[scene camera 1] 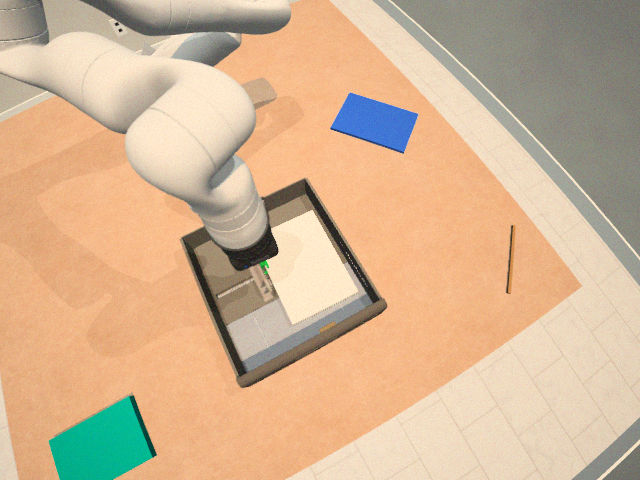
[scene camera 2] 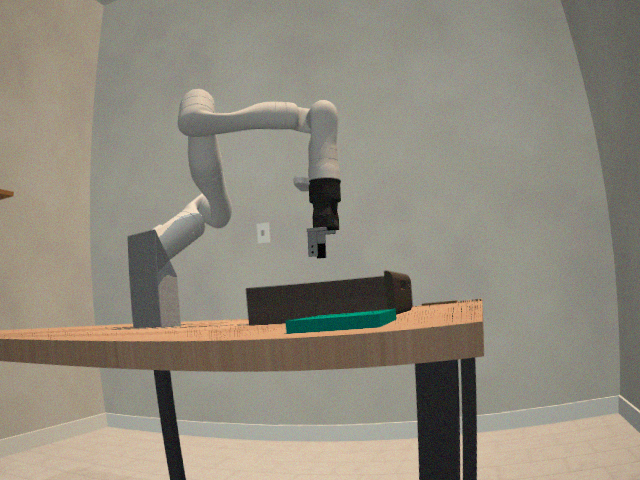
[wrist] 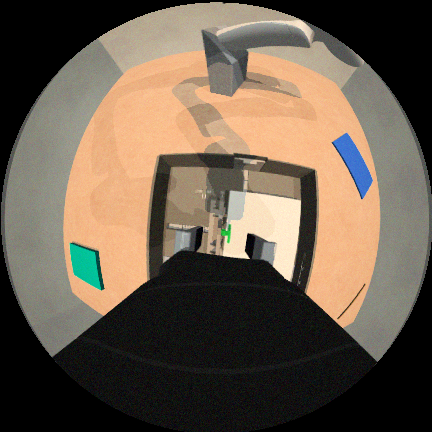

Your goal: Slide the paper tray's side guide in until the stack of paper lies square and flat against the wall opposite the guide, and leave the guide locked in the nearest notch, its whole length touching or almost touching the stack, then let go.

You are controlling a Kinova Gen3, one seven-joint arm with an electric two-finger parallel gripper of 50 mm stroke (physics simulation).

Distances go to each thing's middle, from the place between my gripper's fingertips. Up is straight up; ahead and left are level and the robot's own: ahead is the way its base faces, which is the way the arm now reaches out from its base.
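Labels:
The cream paper stack (scene camera 1: 307, 273) is 8 cm to the left of my hand, 2 cm ahead of it and 12 cm below it. I see the green flat block (scene camera 2: 371, 319) 45 cm to the right of my hand, 20 cm ahead of it and 14 cm below it, while the blue flat block (scene camera 1: 370, 120) is 43 cm to the left of my hand, 29 cm behind it and 14 cm below it.

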